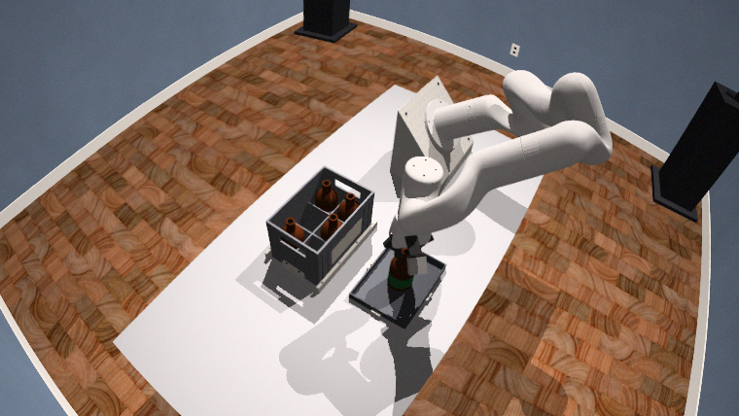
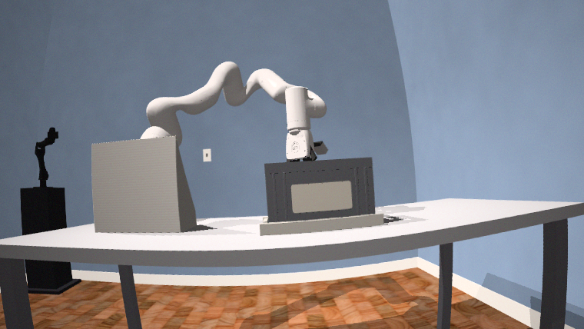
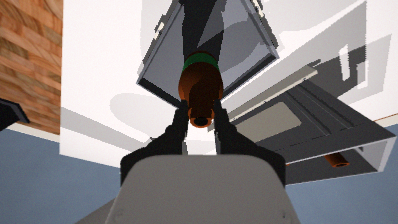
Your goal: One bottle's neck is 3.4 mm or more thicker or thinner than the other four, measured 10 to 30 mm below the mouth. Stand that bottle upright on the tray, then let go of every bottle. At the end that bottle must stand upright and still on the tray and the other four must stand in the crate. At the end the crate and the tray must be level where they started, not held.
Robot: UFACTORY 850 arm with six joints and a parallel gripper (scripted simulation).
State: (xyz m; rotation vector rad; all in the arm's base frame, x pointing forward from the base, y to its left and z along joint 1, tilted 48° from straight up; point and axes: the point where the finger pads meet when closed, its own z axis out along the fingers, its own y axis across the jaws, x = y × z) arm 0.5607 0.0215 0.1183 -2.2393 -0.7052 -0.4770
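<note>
Right now my hand is 7 cm above the bottle. From my hand the other things lie so: dark grey crate (2 cm behind, 27 cm to the right, 8 cm below); dark tray (15 cm below).
</note>
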